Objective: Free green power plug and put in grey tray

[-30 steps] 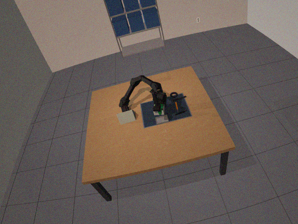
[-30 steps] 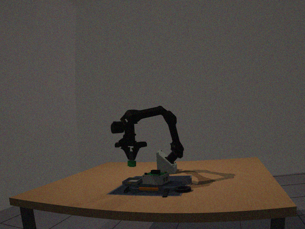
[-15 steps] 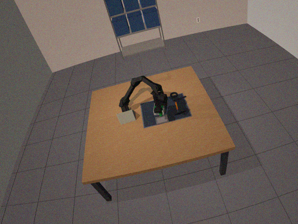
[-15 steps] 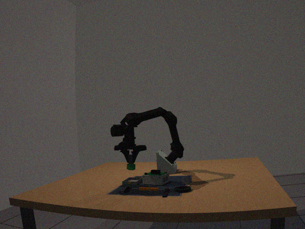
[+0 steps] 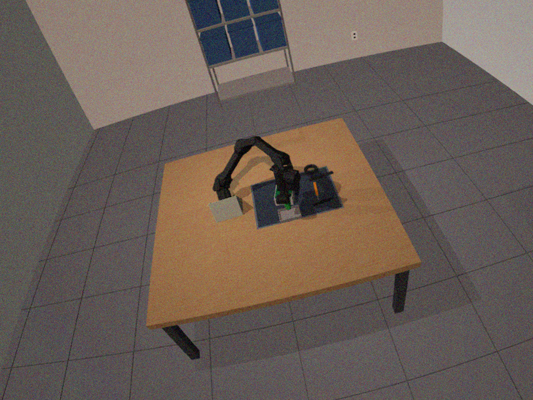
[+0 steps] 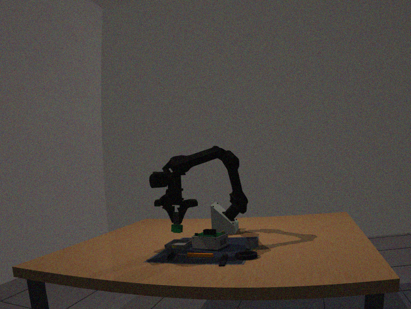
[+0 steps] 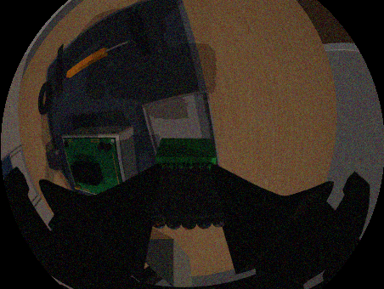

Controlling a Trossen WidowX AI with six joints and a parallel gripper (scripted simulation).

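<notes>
Now: the grey tray 100 mm below my gripper tip. The rest, counted from my gripper tip: dark blue mat (30 mm ahead, 150 mm to the left, 100 mm below); green power plug (10 mm below); orange screwdriver (160 mm ahead, 160 mm to the left, 100 mm below).
</notes>
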